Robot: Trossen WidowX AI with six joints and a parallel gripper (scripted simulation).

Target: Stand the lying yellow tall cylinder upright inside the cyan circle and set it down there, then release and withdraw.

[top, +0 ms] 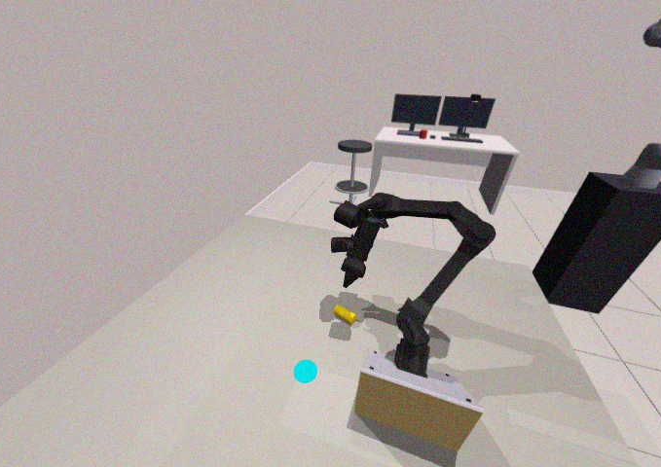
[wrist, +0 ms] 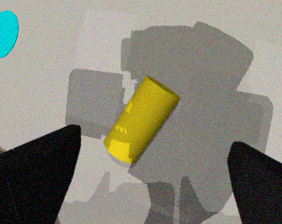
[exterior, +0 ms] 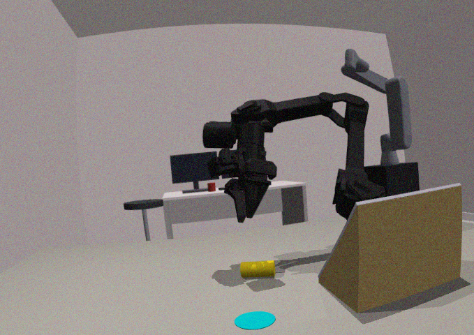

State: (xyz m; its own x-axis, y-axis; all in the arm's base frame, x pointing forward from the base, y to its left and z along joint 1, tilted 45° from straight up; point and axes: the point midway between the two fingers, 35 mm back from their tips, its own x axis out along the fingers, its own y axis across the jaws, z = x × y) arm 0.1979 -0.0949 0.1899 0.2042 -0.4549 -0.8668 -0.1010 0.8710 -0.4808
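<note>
Right now my gripper tip is 10 cm above the yellow tall cylinder, 3 cm to the right of it and 1 cm past it. Also, from my gripper tip: cyan circle 23 cm to the left, 11 cm below, 4 cm ahead.
</note>
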